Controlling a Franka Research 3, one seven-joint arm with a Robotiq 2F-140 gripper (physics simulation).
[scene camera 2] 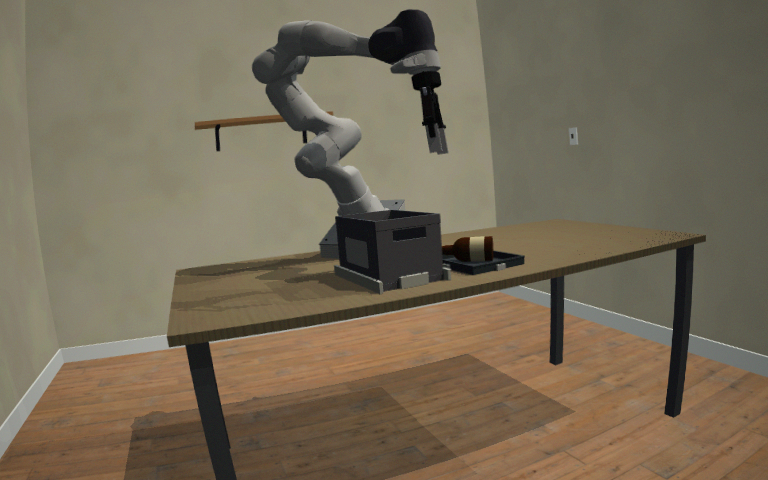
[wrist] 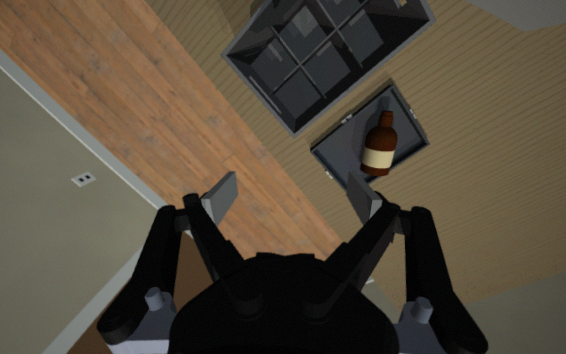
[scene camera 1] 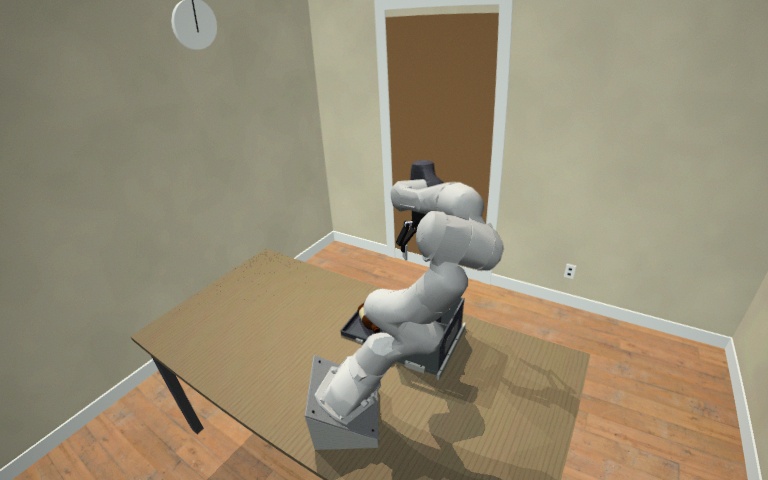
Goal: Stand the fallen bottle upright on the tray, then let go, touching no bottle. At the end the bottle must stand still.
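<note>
A brown bottle with a cream label (scene camera 1: 370,322) (scene camera 2: 480,249) (wrist: 380,145) lies on its side on the dark tray (scene camera 1: 351,333) (scene camera 2: 512,261) (wrist: 334,134). In the wrist view its neck points toward the top of the picture and its base is near the tray's lower right rim. In scene camera 1 the arm hides part of the bottle and tray. My gripper (scene camera 2: 437,141) (wrist: 291,183) is open and empty. It hangs high above the table, well above the tray and apart from the bottle.
A dark crate with dividers (scene camera 1: 420,353) (scene camera 2: 416,251) (wrist: 260,92) stands on the table (scene camera 1: 243,316) (scene camera 2: 271,294) (wrist: 480,165) right beside the tray, with a narrow gap between them. Its walls rise much higher than the tray's rim. Low light brackets sit around the crate's foot.
</note>
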